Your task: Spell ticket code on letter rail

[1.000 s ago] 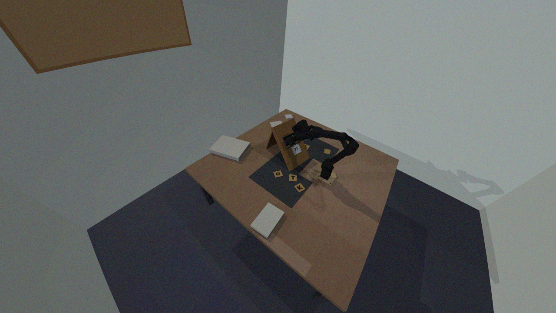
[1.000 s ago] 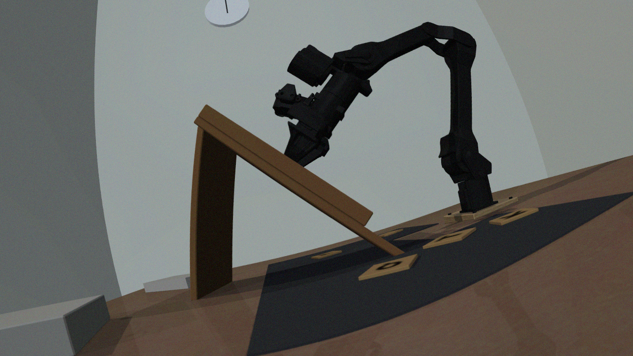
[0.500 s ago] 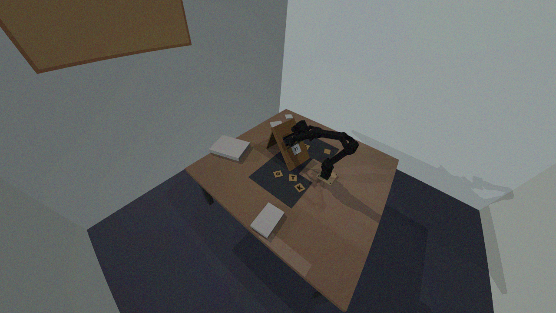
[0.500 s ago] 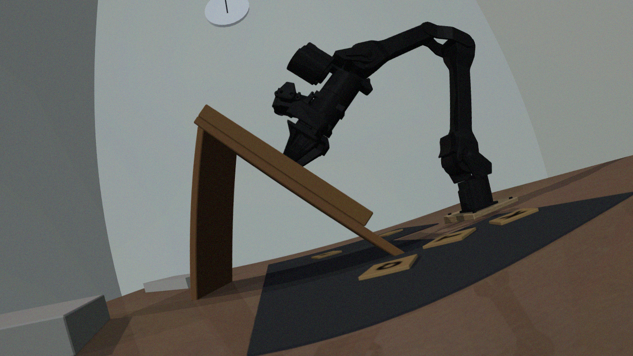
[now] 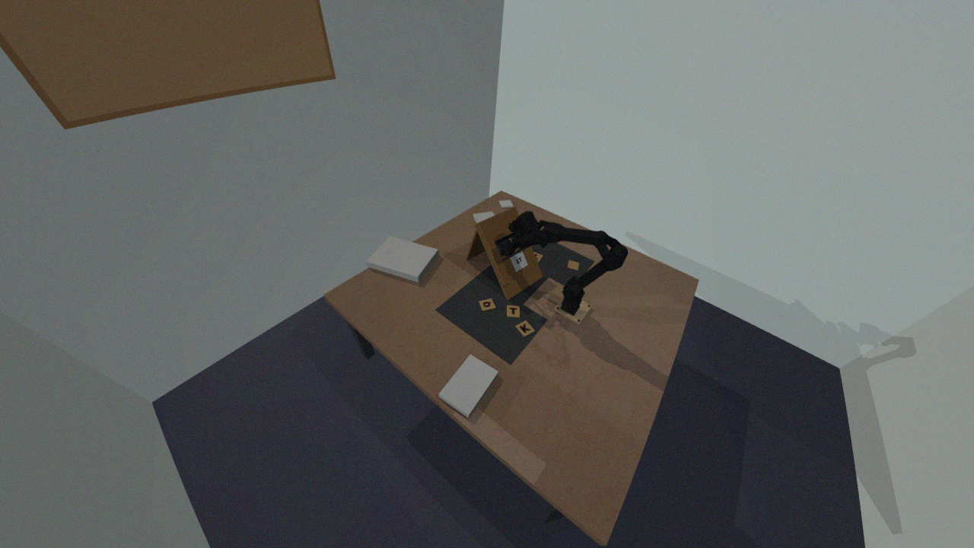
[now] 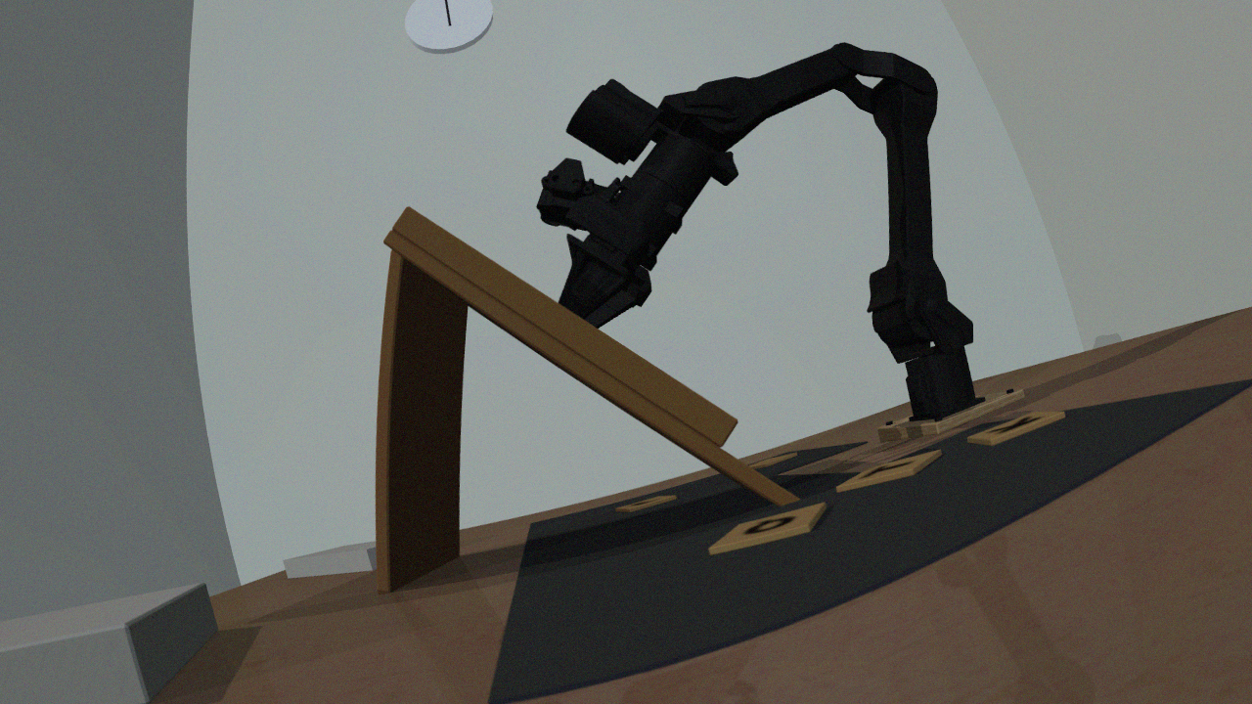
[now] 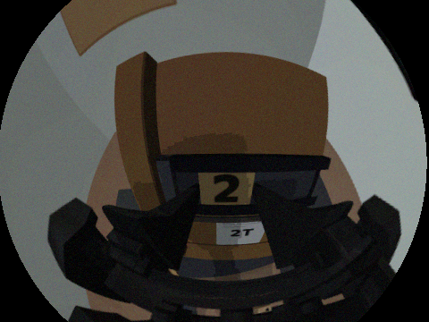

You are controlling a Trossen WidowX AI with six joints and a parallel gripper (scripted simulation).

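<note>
Right now my gripper tip is 70 mm above the white ticket, 60 mm past it and 20 mm to the left of it. The rest, counted from my gripper tip: tile marked 2: right at my gripper tip; tile marked O: 220 mm to the left, 170 mm below, 60 mm behind; dark mat: 170 mm below, 150 mm behind.
</note>
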